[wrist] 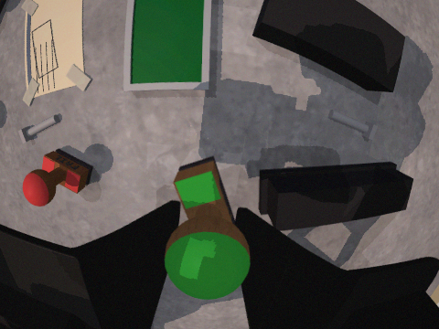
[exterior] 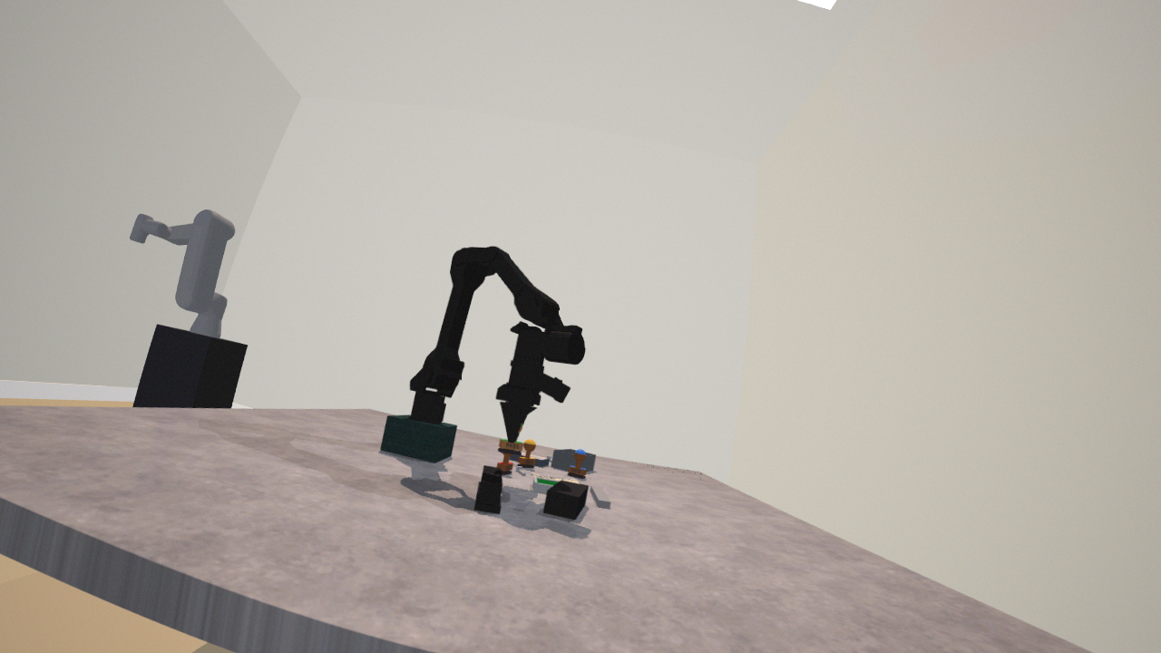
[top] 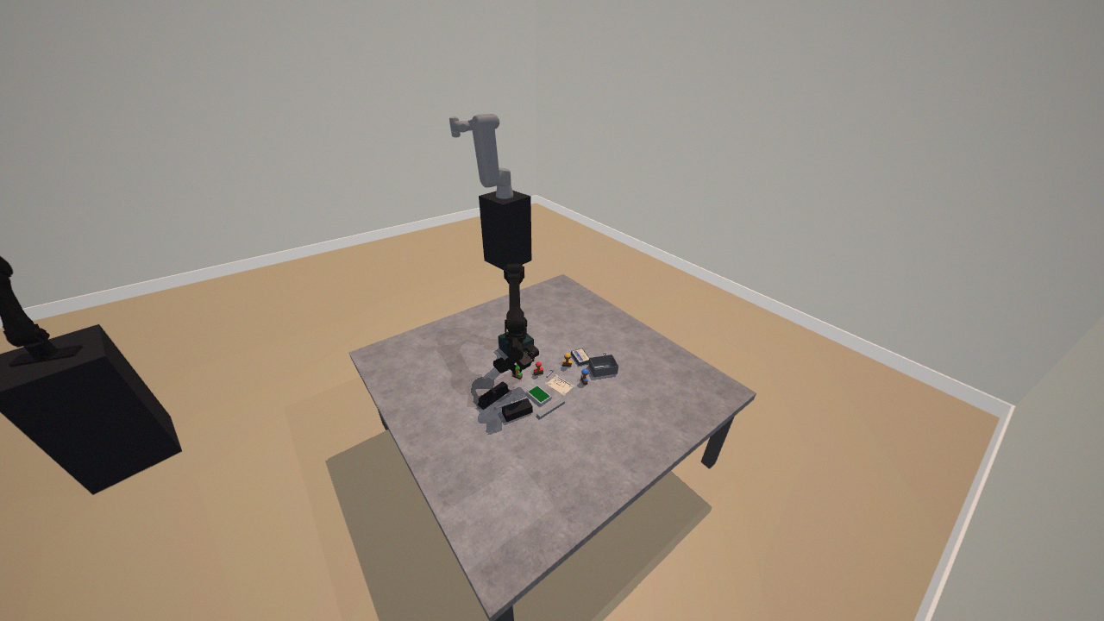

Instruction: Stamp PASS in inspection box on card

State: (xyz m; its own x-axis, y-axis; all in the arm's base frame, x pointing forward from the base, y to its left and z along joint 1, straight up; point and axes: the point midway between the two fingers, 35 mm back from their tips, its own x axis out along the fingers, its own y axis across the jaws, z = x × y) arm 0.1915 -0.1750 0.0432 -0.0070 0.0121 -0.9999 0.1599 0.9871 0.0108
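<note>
Right now my gripper tip is 100 mm short of the green ink pad, 80 mm above it and 30 mm to the right of it. The rest, counted from my gripper tip: green stamp (right at my gripper tip); then red stamp (120 mm to the left, 60 mm below); then black block (110 mm to the right, 70 mm below, 30 mm behind).
</note>
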